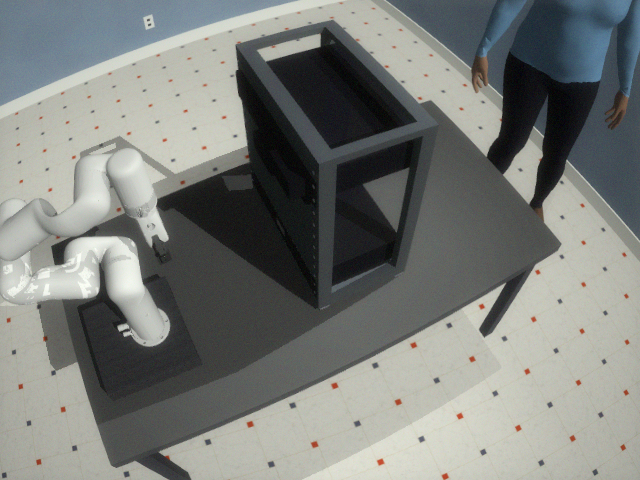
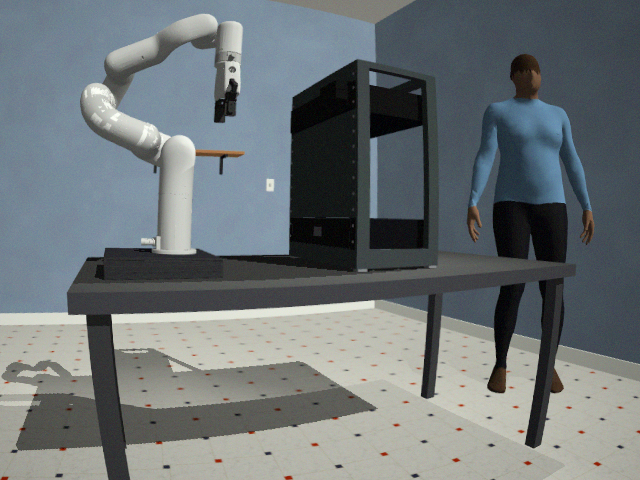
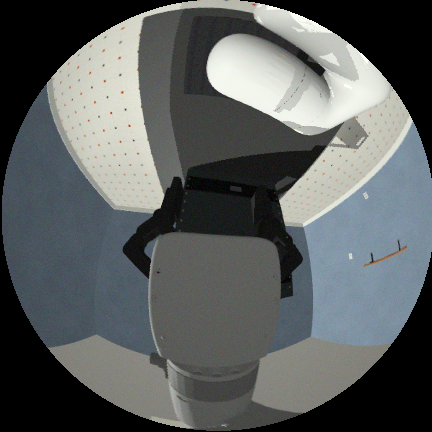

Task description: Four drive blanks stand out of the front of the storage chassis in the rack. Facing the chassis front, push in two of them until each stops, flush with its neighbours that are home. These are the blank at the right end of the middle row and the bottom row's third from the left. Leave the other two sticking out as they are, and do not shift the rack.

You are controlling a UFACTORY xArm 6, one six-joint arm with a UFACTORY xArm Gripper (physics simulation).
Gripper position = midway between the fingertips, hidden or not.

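I can see my gripper [image 2: 224,119], [image 1: 159,246], [image 3: 218,187]. There is also a rack [image 1: 320,123], [image 2: 332,122], [image 3: 213,203], which I see along with my gripper.
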